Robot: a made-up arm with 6 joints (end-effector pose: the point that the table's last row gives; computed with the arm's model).
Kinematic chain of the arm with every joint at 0, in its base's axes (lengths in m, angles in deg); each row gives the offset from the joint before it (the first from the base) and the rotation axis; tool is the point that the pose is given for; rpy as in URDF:
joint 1: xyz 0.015 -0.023 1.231 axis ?
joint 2: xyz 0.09 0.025 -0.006 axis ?
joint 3: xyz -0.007 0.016 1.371 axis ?
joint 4: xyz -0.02 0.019 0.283 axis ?
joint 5: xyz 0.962 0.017 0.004 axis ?
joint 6: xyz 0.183 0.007 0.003 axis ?
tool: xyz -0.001 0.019 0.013 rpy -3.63 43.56 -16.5
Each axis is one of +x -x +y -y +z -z.
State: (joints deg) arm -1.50 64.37 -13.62 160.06 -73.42 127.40
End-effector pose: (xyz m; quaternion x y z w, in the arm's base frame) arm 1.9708 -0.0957 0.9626 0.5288 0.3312 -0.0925 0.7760
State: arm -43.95 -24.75 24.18 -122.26 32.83 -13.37
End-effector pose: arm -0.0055 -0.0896 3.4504 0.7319 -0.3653 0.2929 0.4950
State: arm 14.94 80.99 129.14 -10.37 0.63 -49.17
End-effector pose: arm 1.8832 0.5587 2.4966 0.3969 0.0754 0.3799 0.8321
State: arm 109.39 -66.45 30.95 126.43 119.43 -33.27
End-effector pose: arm 0.3414 -1.4374 2.5693 -0.1845 -0.9349 0.2011 0.2269
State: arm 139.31 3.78 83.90 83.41 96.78 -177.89
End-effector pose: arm -0.1733 -0.1844 3.5609 0.4103 0.1299 -0.8363 0.3397
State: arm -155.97 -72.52 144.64 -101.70 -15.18 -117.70
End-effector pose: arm 1.8200 0.6843 0.7195 0.1907 0.6704 -0.0783 0.7128
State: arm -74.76 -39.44 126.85 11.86 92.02 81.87
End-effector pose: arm -0.3305 1.7663 2.0602 -0.0565 0.8808 0.0206 0.4696
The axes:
joint 1: +z
joint 2: +y
joint 3: -y
joint 4: -x
joint 5: -y
joint 6: -x

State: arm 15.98 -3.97 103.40 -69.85 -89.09 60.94
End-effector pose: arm -0.5741 0.0606 3.4084 -0.5060 -0.2451 0.2518 0.7877
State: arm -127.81 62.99 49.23 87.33 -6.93 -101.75
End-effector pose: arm -1.4487 -2.0092 1.8540 0.4972 0.0816 -0.8293 0.2417
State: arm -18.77 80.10 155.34 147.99 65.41 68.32
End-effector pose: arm 1.5515 -0.4278 2.4910 0.7500 0.3160 0.3844 0.4357
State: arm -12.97 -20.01 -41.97 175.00 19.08 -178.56
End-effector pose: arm 0.7454 -0.1296 2.3048 0.0841 0.6685 -0.1893 0.7143
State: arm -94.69 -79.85 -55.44 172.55 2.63 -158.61
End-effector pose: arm 0.1032 0.3210 2.1725 0.0895 0.1592 -0.8311 0.5252
